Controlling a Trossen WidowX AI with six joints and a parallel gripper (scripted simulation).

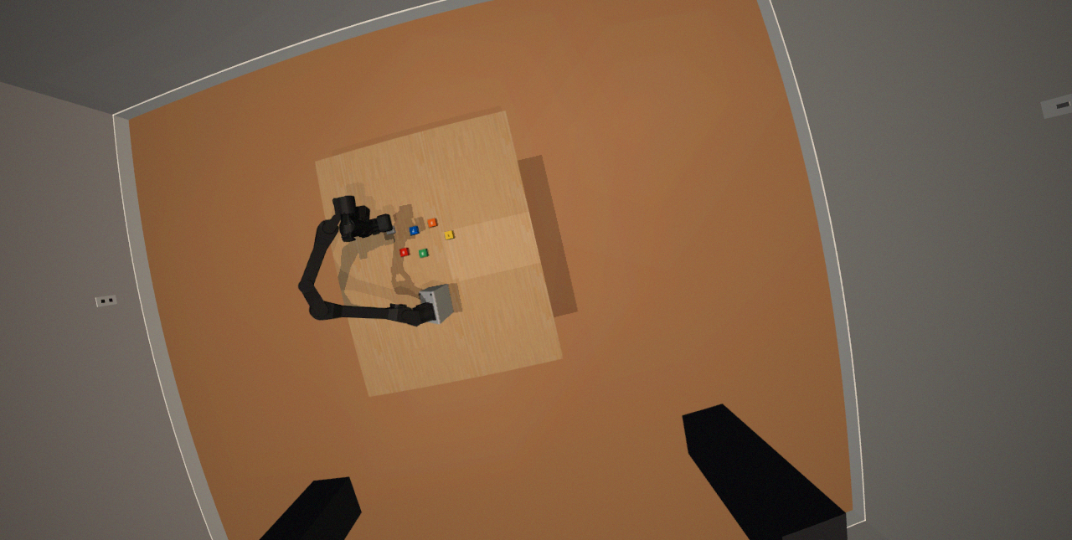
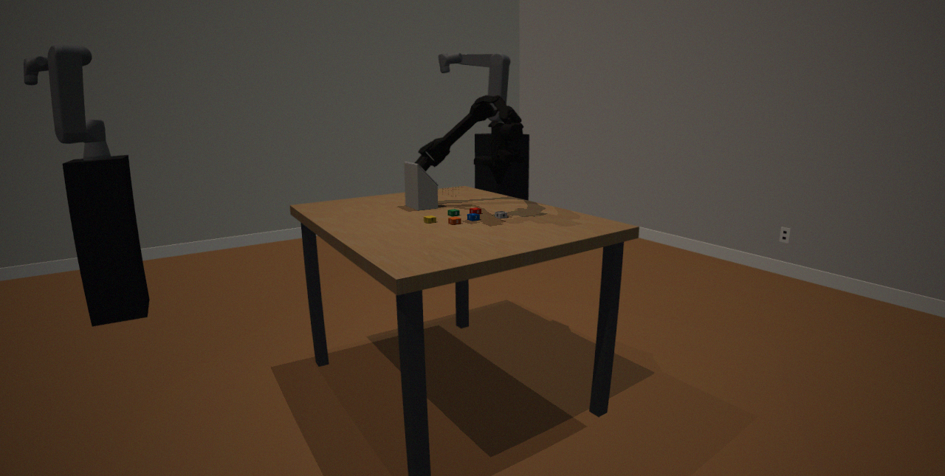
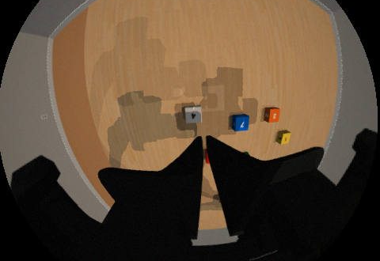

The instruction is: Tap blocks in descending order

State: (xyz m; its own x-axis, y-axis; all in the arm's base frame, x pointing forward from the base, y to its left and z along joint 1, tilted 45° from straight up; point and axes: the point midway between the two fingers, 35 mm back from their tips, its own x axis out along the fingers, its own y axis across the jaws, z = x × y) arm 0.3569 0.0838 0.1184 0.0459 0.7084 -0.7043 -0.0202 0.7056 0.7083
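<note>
The green block lies 13 cm behind my gripper tip, 11 cm to the right of it and 11 cm below it. The rest, counted from my gripper tip: red block (11 cm behind, 3 cm to the right, 11 cm below); blue block (3 cm behind, 9 cm to the right, 11 cm below); white block (1 cm to the left, 11 cm below).
</note>
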